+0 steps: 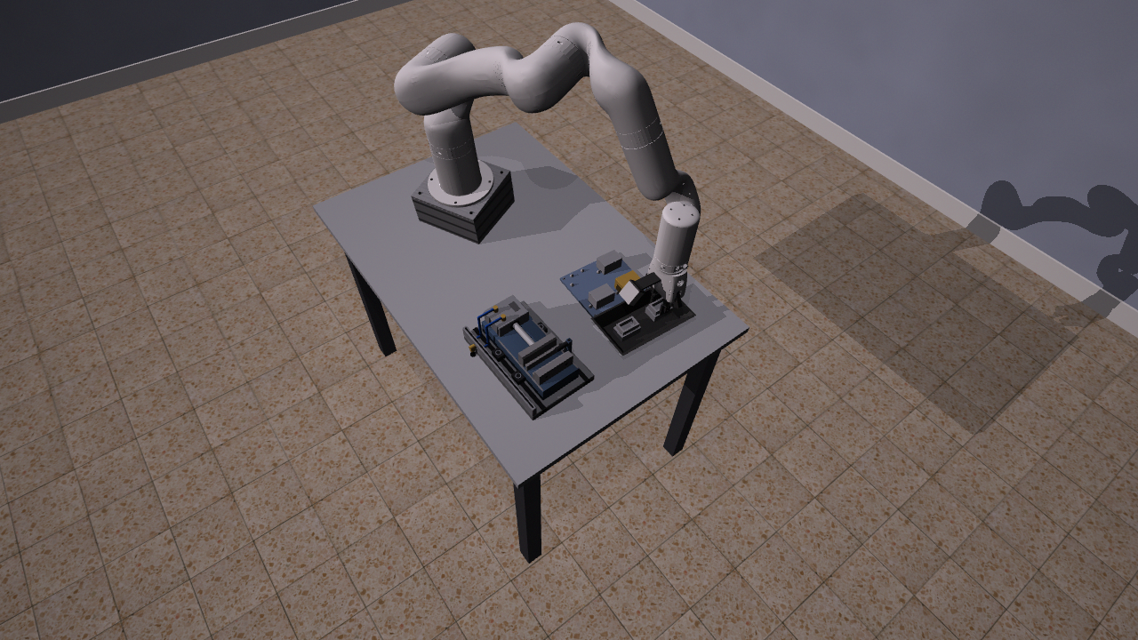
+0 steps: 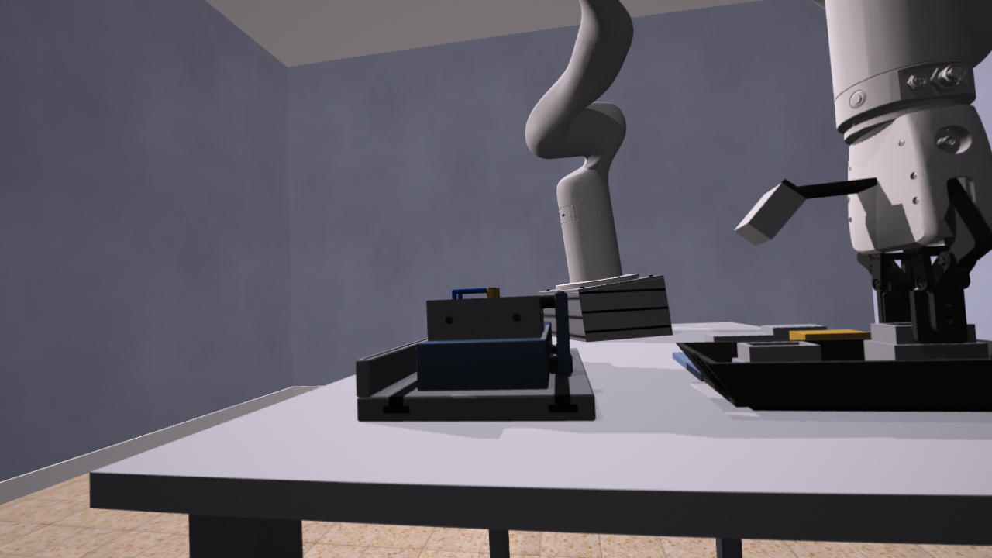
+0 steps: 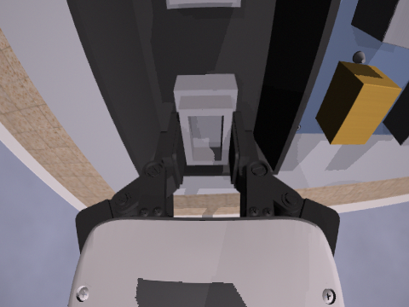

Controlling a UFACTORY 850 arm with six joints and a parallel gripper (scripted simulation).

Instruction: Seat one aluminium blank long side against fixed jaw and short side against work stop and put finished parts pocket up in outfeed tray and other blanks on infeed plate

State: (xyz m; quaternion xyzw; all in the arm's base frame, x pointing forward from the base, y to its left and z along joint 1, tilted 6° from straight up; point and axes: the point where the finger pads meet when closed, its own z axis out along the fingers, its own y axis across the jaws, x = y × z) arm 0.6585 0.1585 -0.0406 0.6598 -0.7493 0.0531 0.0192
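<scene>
The aluminium blank is 210 mm behind my hand, 20 mm to the left of it and 40 mm below it. Round my hand: brass blank (130 mm behind, 10 mm to the left, 40 mm below).
</scene>
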